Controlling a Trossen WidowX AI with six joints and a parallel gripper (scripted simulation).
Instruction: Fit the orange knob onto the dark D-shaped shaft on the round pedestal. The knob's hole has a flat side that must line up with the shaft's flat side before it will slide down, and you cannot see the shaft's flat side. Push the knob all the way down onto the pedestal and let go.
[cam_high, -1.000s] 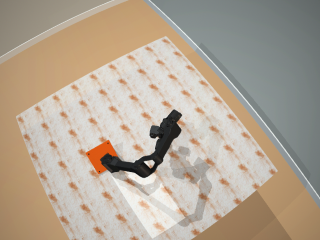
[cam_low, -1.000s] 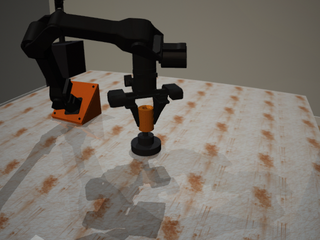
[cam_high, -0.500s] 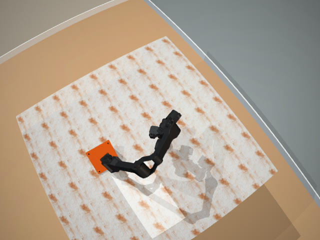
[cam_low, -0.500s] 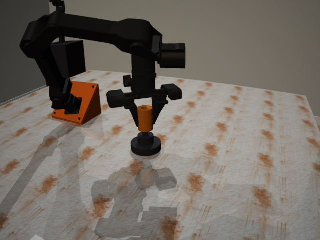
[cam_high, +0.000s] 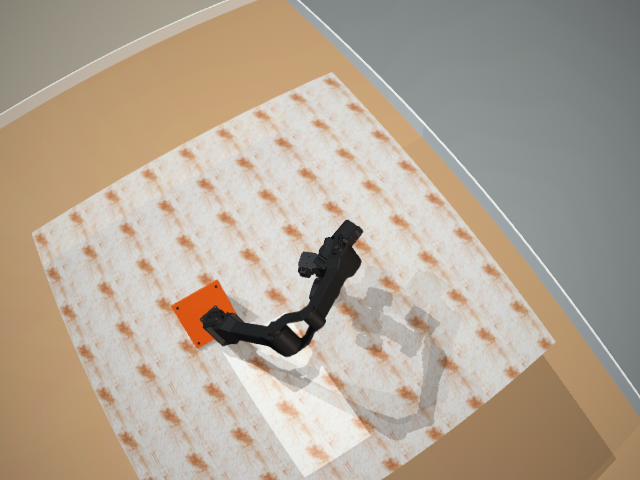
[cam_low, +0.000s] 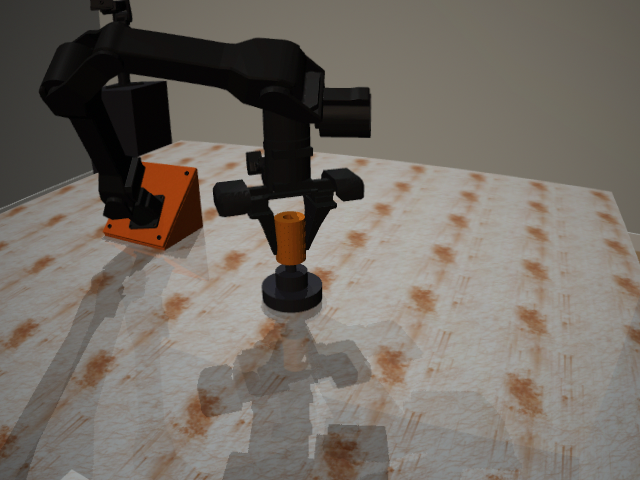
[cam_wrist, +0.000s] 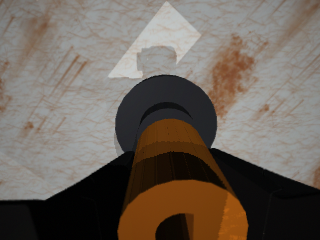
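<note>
My gripper tip is now 20 mm below the orange knob. The rest, counted from my gripper tip: dark round pedestal 40 mm below.
</note>
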